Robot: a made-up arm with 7 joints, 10 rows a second.
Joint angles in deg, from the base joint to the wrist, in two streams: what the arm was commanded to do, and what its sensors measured. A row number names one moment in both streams.
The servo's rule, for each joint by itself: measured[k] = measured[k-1] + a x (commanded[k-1-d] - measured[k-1]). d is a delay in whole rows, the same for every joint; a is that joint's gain. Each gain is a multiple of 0.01, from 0.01 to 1. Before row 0 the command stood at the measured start. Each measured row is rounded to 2 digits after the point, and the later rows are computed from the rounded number. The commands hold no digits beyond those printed.
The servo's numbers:
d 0
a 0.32 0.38 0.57 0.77 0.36 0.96 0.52
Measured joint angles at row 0: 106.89 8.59 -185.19 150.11 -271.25 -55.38 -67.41
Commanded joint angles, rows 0 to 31: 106.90 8.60 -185.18 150.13 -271.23 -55.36 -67.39; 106.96 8.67 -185.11 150.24 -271.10 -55.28 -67.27; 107.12 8.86 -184.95 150.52 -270.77 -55.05 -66.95; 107.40 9.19 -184.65 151.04 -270.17 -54.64 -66.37; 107.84 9.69 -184.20 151.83 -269.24 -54.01 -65.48; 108.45 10.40 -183.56 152.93 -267.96 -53.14 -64.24; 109.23 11.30 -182.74 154.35 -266.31 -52.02 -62.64; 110.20 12.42 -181.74 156.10 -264.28 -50.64 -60.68; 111.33 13.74 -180.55 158.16 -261.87 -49.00 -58.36; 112.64 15.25 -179.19 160.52 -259.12 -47.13 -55.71; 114.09 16.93 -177.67 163.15 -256.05 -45.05 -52.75; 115.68 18.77 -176.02 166.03 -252.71 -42.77 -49.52; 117.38 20.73 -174.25 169.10 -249.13 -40.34 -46.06; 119.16 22.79 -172.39 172.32 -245.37 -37.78 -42.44; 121.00 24.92 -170.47 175.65 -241.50 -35.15 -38.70; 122.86 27.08 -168.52 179.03 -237.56 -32.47 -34.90; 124.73 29.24 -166.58 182.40 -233.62 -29.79 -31.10; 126.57 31.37 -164.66 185.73 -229.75 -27.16 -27.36; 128.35 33.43 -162.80 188.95 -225.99 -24.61 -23.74; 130.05 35.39 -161.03 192.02 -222.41 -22.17 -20.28; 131.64 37.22 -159.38 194.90 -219.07 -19.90 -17.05; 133.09 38.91 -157.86 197.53 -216.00 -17.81 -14.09; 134.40 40.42 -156.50 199.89 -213.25 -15.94 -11.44; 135.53 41.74 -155.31 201.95 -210.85 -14.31 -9.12; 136.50 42.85 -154.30 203.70 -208.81 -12.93 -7.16; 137.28 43.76 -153.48 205.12 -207.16 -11.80 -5.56; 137.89 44.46 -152.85 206.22 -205.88 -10.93 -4.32; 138.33 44.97 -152.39 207.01 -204.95 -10.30 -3.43; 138.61 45.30 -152.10 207.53 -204.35 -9.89 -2.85; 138.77 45.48 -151.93 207.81 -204.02 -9.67 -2.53; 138.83 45.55 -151.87 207.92 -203.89 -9.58 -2.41; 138.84 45.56 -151.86 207.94 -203.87 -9.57 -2.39
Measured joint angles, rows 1 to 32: 106.89 8.59 -185.18 150.13 -271.24 -55.36 -67.40; 106.91 8.62 -185.14 150.21 -271.19 -55.28 -67.33; 106.98 8.71 -185.03 150.45 -271.04 -55.06 -67.13; 107.11 8.89 -184.81 150.90 -270.73 -54.66 -66.73; 107.34 9.19 -184.46 151.62 -270.19 -54.04 -66.08; 107.70 9.65 -183.95 152.63 -269.39 -53.18 -65.12; 108.19 10.28 -183.26 153.95 -268.28 -52.07 -63.83; 108.83 11.09 -182.39 155.61 -266.84 -50.70 -62.19; 109.63 12.10 -181.34 157.57 -265.05 -49.07 -60.20; 110.59 13.30 -180.11 159.84 -262.92 -47.21 -57.87; 111.71 14.68 -178.72 162.39 -260.45 -45.14 -55.21; 112.98 16.23 -177.18 165.19 -257.66 -42.86 -52.25; 114.39 17.94 -175.51 168.20 -254.59 -40.44 -49.03; 115.92 19.78 -173.73 171.37 -251.27 -37.89 -45.60; 117.55 21.73 -171.87 174.67 -247.75 -35.26 -42.01; 119.25 23.76 -169.96 178.03 -244.08 -32.58 -38.31; 121.00 25.84 -168.03 181.39 -240.31 -29.90 -34.56; 122.78 27.94 -166.11 184.73 -236.51 -27.27 -30.82; 124.56 30.03 -164.22 187.98 -232.72 -24.72 -27.14; 126.32 32.07 -162.40 191.09 -229.01 -22.27 -23.57; 128.02 34.03 -160.68 194.02 -225.43 -19.99 -20.18; 129.64 35.88 -159.07 196.72 -222.04 -17.90 -17.01; 131.16 37.61 -157.61 199.16 -218.88 -16.02 -14.11; 132.56 39.18 -156.30 201.31 -215.99 -14.38 -11.52; 133.82 40.57 -155.16 203.15 -213.41 -12.99 -9.25; 134.93 41.78 -154.20 204.67 -211.16 -11.85 -7.33; 135.88 42.80 -153.43 205.86 -209.26 -10.97 -5.76; 136.66 43.62 -152.84 206.75 -207.71 -10.33 -4.55; 137.28 44.26 -152.42 207.35 -206.50 -9.91 -3.67; 137.76 44.72 -152.14 207.70 -205.61 -9.68 -3.08; 138.10 45.04 -151.99 207.87 -204.99 -9.58 -2.73; 138.34 45.24 -151.92 207.92 -204.59 -9.57 -2.55
